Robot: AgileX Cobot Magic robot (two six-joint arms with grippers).
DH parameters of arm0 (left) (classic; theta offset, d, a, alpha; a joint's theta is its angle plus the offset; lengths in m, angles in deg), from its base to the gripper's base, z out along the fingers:
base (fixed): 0 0 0 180
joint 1: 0 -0.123 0 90
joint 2: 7.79 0 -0.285 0
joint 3: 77.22 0 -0.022 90
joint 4: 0 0.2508 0 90
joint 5: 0 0 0.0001 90
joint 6: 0 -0.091 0 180
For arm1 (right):
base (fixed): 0 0 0 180
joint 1: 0 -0.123 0 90
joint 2: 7.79 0 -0.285 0
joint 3: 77.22 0 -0.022 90
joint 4: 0 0.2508 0 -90
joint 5: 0 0 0.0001 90
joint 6: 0 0.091 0 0
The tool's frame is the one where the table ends.
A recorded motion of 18 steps. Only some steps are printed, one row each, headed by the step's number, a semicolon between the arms.
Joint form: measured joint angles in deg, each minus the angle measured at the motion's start. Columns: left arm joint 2, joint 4, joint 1, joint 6, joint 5, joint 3; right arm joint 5, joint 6, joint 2, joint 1, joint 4, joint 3.
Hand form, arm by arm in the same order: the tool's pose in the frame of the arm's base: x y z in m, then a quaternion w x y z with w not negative. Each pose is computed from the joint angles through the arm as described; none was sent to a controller.
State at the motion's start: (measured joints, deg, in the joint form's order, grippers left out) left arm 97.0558 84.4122 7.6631 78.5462 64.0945 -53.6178; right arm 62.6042 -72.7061 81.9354 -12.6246 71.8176 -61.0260
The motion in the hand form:
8: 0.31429 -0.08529 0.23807 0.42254 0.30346 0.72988 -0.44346; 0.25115 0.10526 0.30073 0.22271 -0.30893 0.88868 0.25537
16: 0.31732 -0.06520 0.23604 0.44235 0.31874 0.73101 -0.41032; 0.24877 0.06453 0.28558 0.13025 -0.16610 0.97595 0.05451
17: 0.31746 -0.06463 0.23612 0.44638 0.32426 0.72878 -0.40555; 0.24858 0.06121 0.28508 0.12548 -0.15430 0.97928 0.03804
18: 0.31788 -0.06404 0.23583 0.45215 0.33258 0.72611 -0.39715; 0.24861 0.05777 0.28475 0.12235 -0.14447 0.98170 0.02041
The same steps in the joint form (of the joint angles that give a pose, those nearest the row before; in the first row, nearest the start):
8: -0.22 3.99 -7.04 -0.56 0.10 0.00; -4.64 31.52 -2.50 0.00 -33.54 0.00
16: -0.22 5.88 -10.71 -4.54 0.21 0.00; -0.69 63.84 -3.02 0.00 -65.67 0.00
17: -0.24 5.88 -10.80 -5.52 0.13 0.00; -0.14 66.08 -3.02 0.00 -67.98 0.00
18: -0.24 5.88 -10.86 -7.03 -0.19 0.00; 0.31 68.09 -3.02 0.00 -70.38 0.00

